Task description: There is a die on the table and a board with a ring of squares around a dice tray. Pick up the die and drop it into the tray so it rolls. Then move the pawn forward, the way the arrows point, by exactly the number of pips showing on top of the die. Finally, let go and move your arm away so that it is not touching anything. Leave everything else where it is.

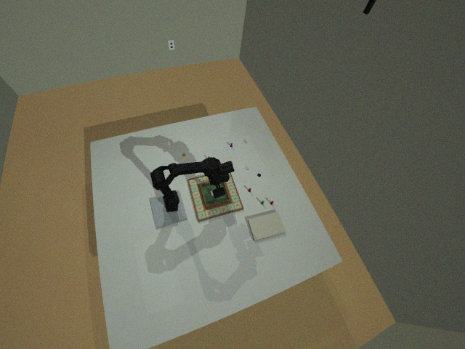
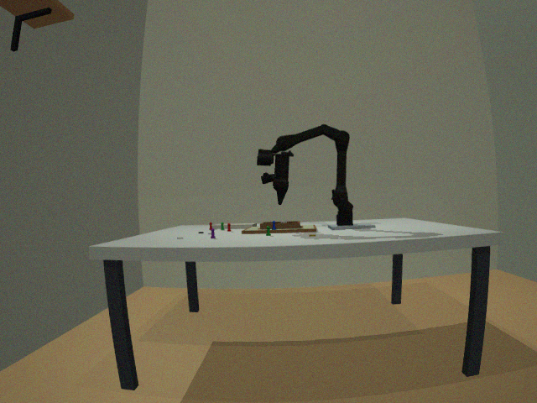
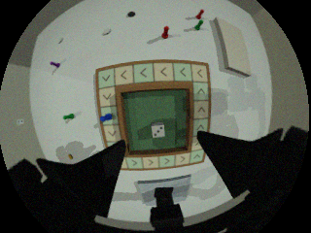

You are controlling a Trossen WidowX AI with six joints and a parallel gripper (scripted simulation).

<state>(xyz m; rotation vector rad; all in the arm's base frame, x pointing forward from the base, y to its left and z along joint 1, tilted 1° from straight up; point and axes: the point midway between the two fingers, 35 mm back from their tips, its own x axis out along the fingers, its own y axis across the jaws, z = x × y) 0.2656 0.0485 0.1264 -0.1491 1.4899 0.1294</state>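
Right now my gripper tip is 11 cm to the right of the blue pawn and 8 cm above it. Round my gripper tip: cream card: 27 cm ahead, 25 cm to the right, 10 cm below; white die: 8 cm below, 1 cm behind; black disc: 31 cm ahead, 10 cm to the left, 10 cm below.
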